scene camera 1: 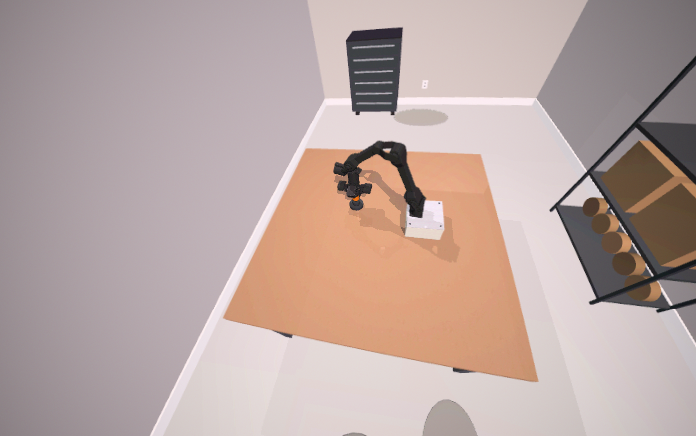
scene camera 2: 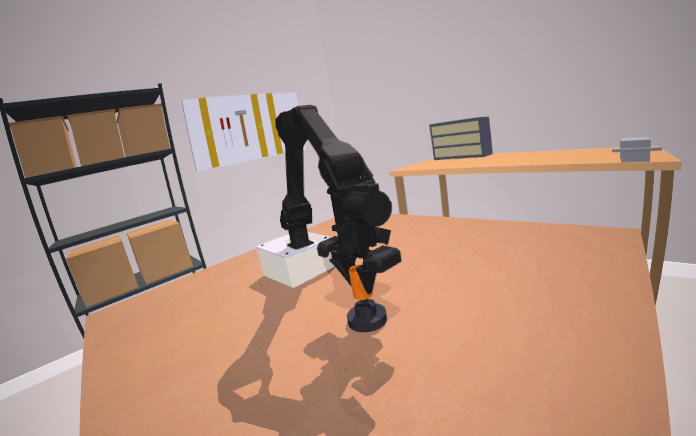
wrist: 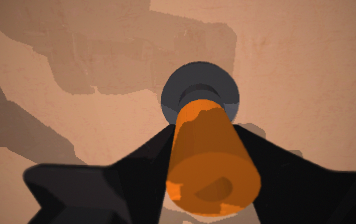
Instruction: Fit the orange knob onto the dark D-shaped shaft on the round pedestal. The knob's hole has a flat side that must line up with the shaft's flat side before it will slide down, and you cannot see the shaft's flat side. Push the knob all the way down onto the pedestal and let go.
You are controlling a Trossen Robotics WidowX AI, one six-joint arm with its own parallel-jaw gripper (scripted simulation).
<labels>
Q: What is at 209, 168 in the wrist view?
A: An orange knob.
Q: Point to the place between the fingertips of my gripper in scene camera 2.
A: At 362, 290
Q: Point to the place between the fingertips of my gripper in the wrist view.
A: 202, 129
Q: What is my gripper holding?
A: An orange knob.
</labels>
